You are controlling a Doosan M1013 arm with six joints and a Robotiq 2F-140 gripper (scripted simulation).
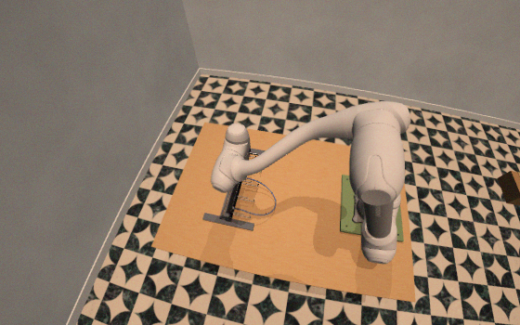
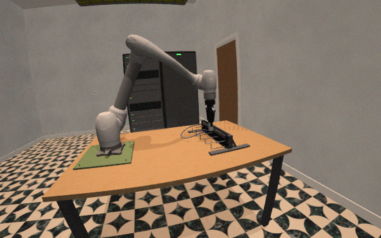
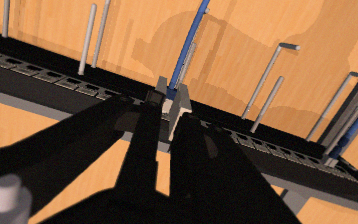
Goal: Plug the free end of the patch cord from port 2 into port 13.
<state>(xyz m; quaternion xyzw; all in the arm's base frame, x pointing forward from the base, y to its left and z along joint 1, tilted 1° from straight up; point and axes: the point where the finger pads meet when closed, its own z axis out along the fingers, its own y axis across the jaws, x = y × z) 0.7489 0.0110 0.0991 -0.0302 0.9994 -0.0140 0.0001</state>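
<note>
Right now my hand is 30 mm above the cord end and 10 mm short of it.
</note>
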